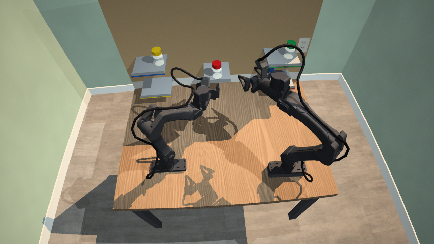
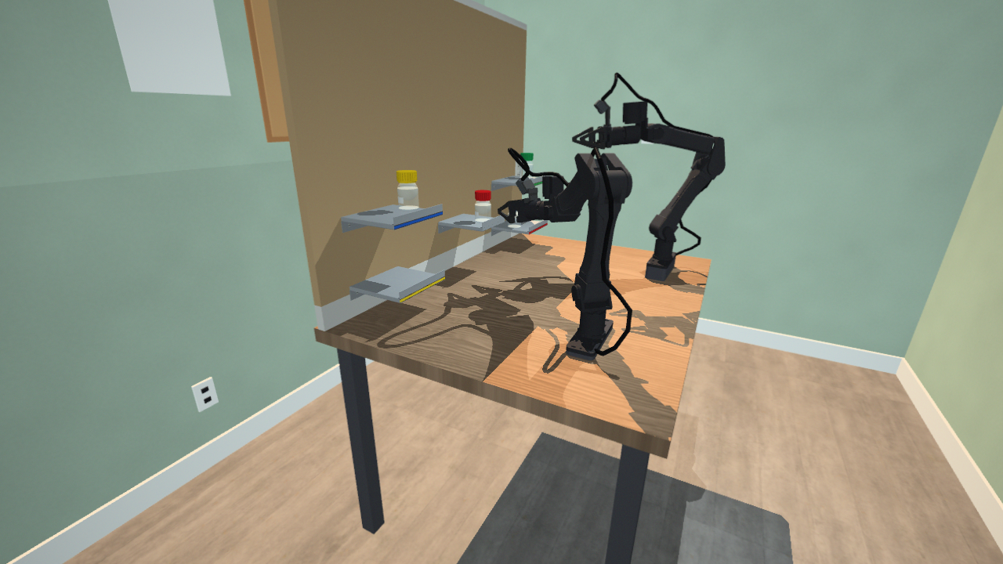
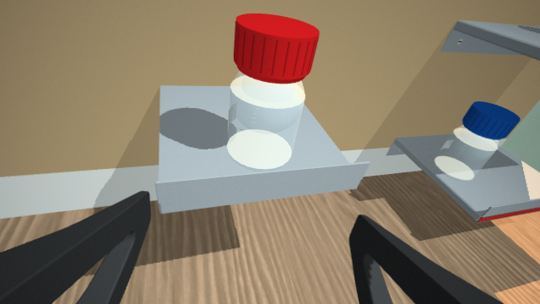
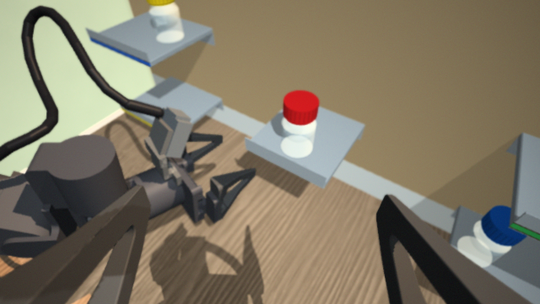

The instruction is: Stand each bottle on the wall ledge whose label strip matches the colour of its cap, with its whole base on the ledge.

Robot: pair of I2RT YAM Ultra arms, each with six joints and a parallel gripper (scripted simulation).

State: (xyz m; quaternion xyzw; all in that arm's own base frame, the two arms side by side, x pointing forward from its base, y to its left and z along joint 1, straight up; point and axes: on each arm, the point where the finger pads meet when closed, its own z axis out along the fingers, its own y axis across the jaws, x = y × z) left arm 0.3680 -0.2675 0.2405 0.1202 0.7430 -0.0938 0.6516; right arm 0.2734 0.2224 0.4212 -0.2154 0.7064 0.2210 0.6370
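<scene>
Right now the red-capped bottle is 260 mm ahead of my right hand, 230 mm below it and 160 mm to the left of it. Round my right hand: brown wall panel 410 mm ahead, 170 mm to the left, 20 mm below; then blue-capped bottle 340 mm ahead, 330 mm below, 170 mm to the right; then green-capped bottle 350 mm ahead, 270 mm to the right, 130 mm below.
</scene>
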